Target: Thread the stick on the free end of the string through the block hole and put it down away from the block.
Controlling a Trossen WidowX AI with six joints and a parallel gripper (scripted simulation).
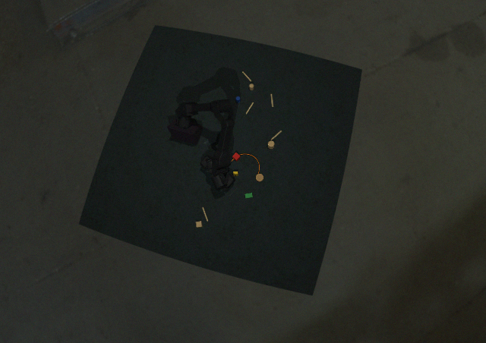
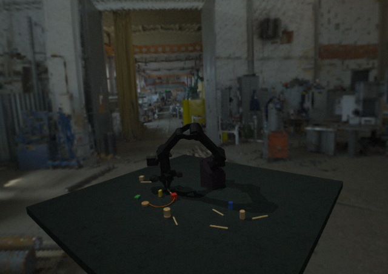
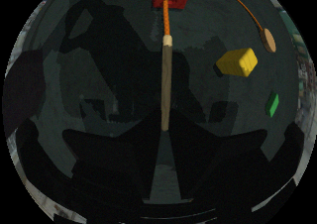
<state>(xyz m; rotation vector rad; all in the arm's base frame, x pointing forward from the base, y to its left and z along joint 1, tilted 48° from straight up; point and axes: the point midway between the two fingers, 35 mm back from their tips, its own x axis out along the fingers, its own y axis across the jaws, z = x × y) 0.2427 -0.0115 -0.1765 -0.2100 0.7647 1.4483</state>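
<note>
Right now the thin stick is 10 mm ahead of my gripper tip, 40 mm to the left of it and 10 mm above it. Round my gripper tip: yellow block 70 mm ahead, 30 mm to the left, 20 mm above; red block 40 mm ahead, 110 mm to the left, 10 mm above; green block 170 mm ahead, 50 mm to the right.
</note>
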